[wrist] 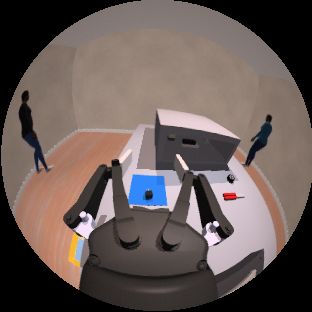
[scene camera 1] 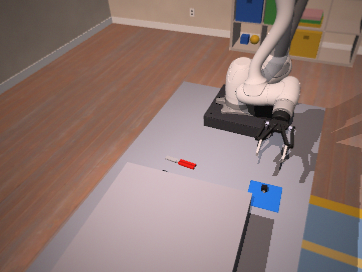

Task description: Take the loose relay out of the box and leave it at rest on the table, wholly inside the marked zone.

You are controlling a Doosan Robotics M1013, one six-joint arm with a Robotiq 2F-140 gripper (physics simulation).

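Places are measured from the arm's base along level axes (x ahead, y left, z up), in centimetres.
Where they show: gripper, fingertip midpoint: (wrist: 153, 157) (scene camera 1: 269, 157); arm's base, link origin: (scene camera 1: 239, 105).
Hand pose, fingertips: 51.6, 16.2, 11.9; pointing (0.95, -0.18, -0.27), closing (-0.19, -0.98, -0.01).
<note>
Each offset is from my fingertips to the top centre of the thing, as dx, dy, dz.
The relay, a small black block {+1.5, +0.1, -16.7} (scene camera 1: 264, 188) (wrist: 149, 195), rests on the blue marked zone {+4.3, +0.2, -19.1} (scene camera 1: 267, 201) (wrist: 140, 185). It appears inside the outline, nearer the edge on the robot's side. My gripper (scene camera 1: 270, 159) (wrist: 153, 157) is open and empty, raised above the table on the robot's side of the zone, apart from the relay. The grey box {+42.6, -34.1, +1.1} (scene camera 1: 165, 215) (wrist: 167, 155) stands beyond the zone. Its open front shows in the wrist view, with dark parts inside; its top hides the interior in the scene view.
A red-handled tool {-8.6, -40.4, -18.0} (scene camera 1: 187, 164) (wrist: 230, 196) lies on the table in front of the box. A small black item {+1.8, -46.2, -17.3} (wrist: 230, 178) lies nearer the box. The robot's black base block (scene camera 1: 220, 122) stands at the back. Two people stand beyond the table in the wrist view.
</note>
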